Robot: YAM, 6 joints.
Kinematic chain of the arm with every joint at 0, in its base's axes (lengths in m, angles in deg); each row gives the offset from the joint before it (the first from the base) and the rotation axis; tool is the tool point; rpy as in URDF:
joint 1: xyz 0 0 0.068 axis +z
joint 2: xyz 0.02 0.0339 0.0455 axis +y
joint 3: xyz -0.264 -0.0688 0 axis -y
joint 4: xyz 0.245 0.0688 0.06 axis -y
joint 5: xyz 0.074 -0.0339 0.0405 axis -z
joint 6: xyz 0.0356 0 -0.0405 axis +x
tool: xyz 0 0 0 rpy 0 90 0
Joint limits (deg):
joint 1: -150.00..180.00
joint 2: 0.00..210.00
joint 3: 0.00..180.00
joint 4: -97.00..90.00
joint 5: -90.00..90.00
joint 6: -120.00..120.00
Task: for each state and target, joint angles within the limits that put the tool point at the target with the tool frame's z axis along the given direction. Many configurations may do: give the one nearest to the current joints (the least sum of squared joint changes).
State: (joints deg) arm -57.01 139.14 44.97 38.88 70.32 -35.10
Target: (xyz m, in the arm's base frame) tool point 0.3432 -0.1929 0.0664 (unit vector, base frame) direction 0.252 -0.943 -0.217
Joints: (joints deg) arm -25.49 128.07 52.06 57.09 47.97 -35.10
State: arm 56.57 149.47 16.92 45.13 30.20 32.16
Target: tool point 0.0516 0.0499 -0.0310 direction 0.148 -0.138 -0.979
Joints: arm 49.80 141.70 0.12 51.01 11.66 32.16
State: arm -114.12 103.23 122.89 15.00 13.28 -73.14
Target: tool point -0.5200 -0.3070 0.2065 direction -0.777 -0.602 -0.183
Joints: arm -149.89 148.61 129.32 8.66 -7.52 -73.14
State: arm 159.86 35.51 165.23 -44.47 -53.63 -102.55
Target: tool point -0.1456 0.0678 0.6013 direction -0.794 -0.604 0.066
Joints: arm 142.72 73.18 117.85 -30.74 -74.09 -102.55
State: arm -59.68 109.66 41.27 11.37 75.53 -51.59
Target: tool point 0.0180 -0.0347 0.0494 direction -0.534 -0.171 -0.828
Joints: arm -37.71 74.66 0.12 -36.47 27.51 -51.59
